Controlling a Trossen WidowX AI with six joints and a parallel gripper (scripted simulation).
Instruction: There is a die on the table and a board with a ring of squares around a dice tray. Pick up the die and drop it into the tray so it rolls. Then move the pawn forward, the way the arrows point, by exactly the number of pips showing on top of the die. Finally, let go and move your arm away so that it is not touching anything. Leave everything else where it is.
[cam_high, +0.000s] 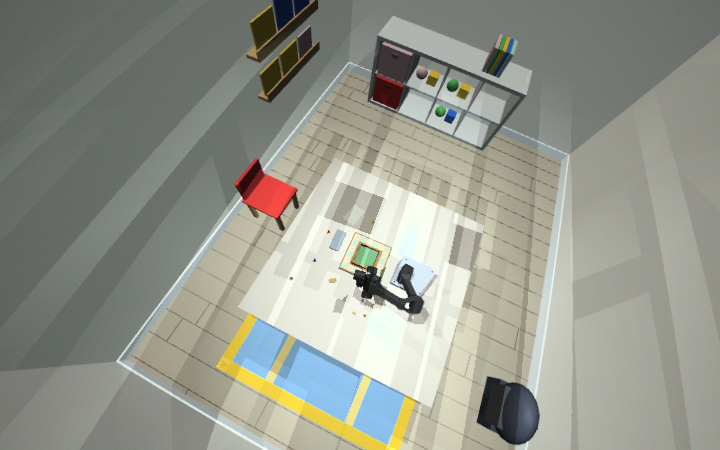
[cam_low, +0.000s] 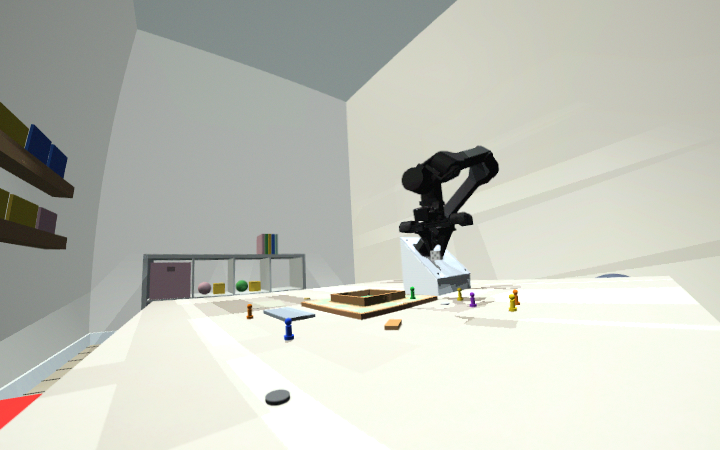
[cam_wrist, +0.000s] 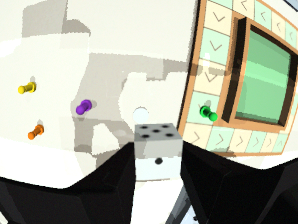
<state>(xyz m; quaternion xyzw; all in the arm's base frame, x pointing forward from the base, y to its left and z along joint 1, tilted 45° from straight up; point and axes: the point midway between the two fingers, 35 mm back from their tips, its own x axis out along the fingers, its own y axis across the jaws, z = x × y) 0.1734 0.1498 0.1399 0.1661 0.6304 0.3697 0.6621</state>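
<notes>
Now: the green pawn 1 cm ahead of my gripper tip, 8 cm to the right of it and 10 cm below it. From my gripper tip the other things lie so: white die (right at my gripper tip); then purple pawn (2 cm behind, 8 cm to the left, 11 cm below); then green tray floor (10 cm ahead, 19 cm to the right, 12 cm below).
</notes>
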